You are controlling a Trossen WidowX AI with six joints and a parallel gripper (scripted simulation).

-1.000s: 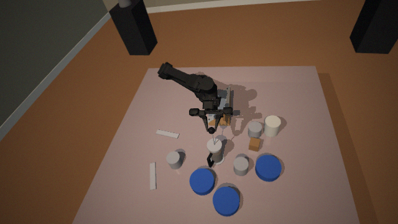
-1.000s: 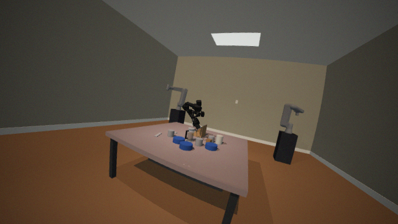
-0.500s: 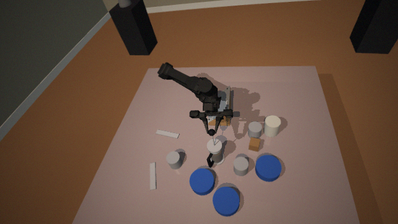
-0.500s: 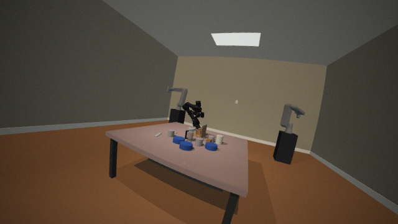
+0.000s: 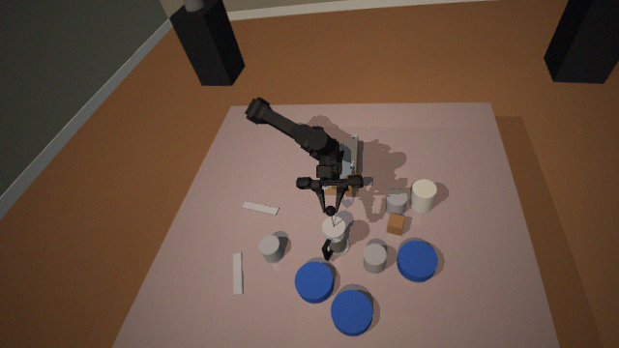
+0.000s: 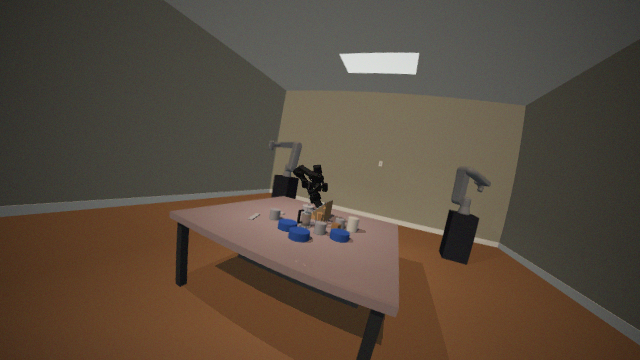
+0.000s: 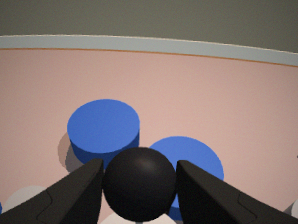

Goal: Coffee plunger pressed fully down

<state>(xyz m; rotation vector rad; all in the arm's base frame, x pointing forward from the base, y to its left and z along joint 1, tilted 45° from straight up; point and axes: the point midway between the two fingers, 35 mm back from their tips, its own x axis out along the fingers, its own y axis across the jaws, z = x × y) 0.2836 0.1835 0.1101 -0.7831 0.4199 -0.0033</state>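
My gripper tip is now 10 mm to the left of the coffee press and 120 mm above it. From my gripper tip the other things lie so: white cylinder (230 mm behind, 260 mm to the left, 190 mm below); brown cube (120 mm behind, 180 mm to the left, 220 mm below).
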